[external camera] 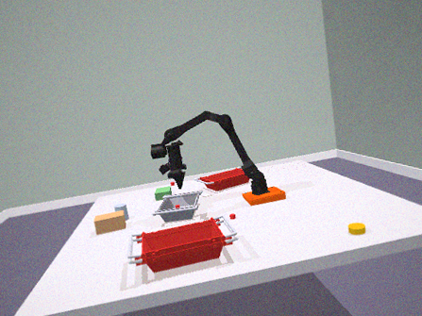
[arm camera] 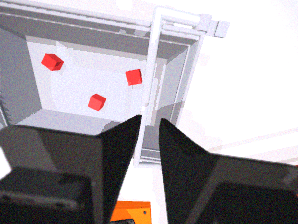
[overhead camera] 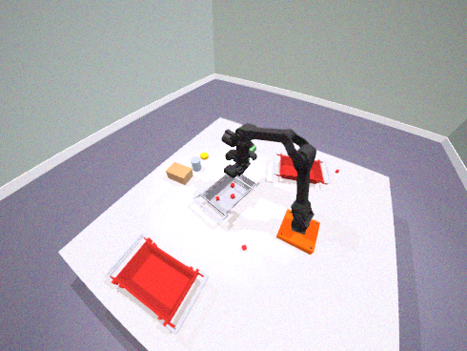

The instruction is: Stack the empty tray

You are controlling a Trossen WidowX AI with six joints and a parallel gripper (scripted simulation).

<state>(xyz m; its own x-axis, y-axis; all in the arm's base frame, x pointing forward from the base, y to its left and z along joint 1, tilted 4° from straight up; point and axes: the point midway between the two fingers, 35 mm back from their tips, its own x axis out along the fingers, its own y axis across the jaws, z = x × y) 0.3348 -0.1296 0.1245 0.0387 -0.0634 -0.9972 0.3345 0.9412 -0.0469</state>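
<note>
Now: the red tray 300 mm behind my gripper tip, 220 mm to the right of it and 50 mm below it. From my gripper tip the other things lie so: grey cylinder 280 mm ahead, 60 mm below, 30 mm to the right; then green block 280 mm to the right, 70 mm below, 50 mm ahead; then tan box 330 mm ahead, 70 mm to the left, 60 mm below.
</note>
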